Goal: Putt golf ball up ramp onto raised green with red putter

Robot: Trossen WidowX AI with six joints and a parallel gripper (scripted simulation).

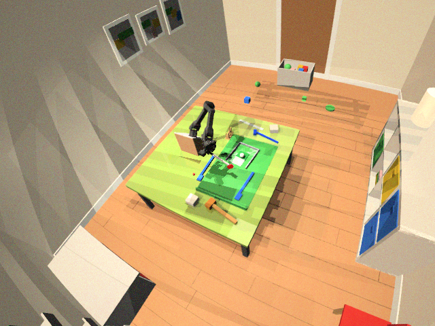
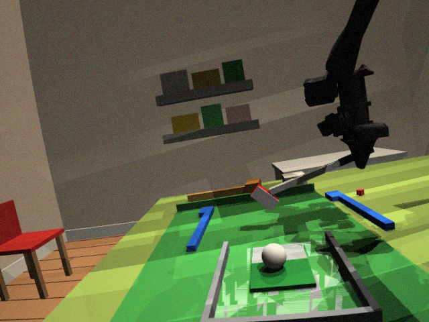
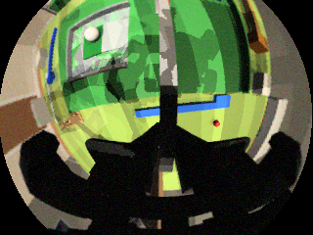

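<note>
Now: gripper tip 11 cm short of the red putter and 3 cm to the left of it. Round my gripper tip: white golf ball: 26 cm ahead, 13 cm to the left, 9 cm below; then tiny red cube: 17 cm to the right, 11 cm below, 11 cm behind; then grey frame: 26 cm ahead, 17 cm to the left, 11 cm below.
</note>
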